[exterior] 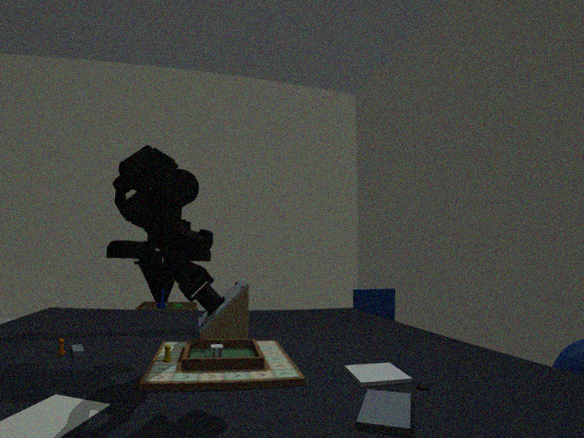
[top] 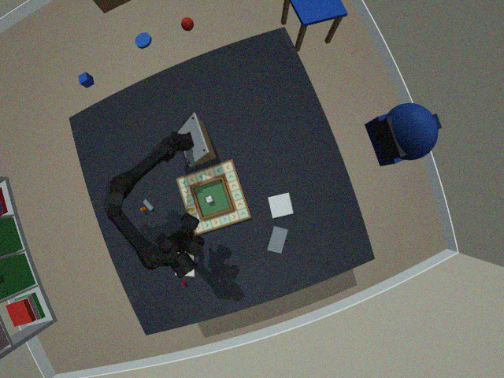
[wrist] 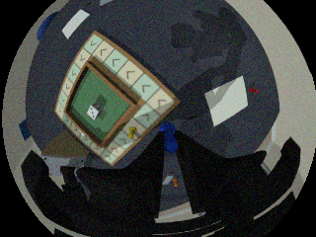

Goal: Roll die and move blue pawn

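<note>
My gripper tip is now 11 cm past the white die, 10 cm to the right of it and 12 cm above it. From my gripper tip the other things lie so: green tray (11 cm behind, 11 cm to the left, 14 cm below); blue pawn (right at my gripper tip); yellow pawn (9 cm behind, 12 cm below).
</note>
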